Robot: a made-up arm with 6 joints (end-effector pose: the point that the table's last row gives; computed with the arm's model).
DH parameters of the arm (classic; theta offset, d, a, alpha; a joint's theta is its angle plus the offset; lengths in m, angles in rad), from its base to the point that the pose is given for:
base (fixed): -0.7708 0 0.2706 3.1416
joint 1: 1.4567 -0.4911 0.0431 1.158
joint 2: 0 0.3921 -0.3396 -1.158
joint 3: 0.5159 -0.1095 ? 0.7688
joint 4: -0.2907 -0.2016 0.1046 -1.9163
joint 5: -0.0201 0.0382 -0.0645 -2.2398
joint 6: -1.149 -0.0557 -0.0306 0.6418
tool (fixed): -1.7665 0.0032 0 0
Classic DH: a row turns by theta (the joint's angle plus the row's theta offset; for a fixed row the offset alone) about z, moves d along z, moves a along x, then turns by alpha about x.
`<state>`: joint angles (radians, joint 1 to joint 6).
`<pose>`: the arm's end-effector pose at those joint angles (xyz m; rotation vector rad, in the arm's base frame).
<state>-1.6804 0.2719 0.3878 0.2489 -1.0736 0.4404</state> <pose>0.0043 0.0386 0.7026 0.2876 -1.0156 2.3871</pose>
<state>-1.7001 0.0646 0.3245 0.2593 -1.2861 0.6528</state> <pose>-0.0431 0.0011 0.6539 0.1915 -1.5021 2.6287</pose>
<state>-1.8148 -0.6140 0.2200 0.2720 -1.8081 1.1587</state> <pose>-0.0974 -0.1654 0.4752 -0.2259 1.4347 -1.5402</pose>
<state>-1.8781 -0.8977 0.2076 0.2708 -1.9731 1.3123</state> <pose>-0.0713 -0.2391 0.4084 -0.3516 1.2565 -1.1742</pose>
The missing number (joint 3, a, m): 0.1983
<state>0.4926 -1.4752 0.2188 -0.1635 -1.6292 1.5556</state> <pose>0.2552 0.0258 0.2823 -0.0316 -0.3471 2.8111</pose>
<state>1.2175 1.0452 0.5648 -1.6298 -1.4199 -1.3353</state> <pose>0.1036 -0.3532 0.8542 1.2047 -0.3732 -0.0470</pose>
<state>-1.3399 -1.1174 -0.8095 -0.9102 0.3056 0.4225</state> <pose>0.3227 0.1083 0.4211 1.3486 -0.8495 -0.4328</pose>
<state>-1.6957 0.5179 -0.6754 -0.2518 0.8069 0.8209</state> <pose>0.4182 0.0090 0.4975 1.2659 -0.2514 -2.2975</pose>
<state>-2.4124 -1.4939 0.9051 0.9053 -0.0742 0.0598</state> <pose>0.1217 -0.2683 0.0087 -1.1987 -1.2201 2.0333</pose>
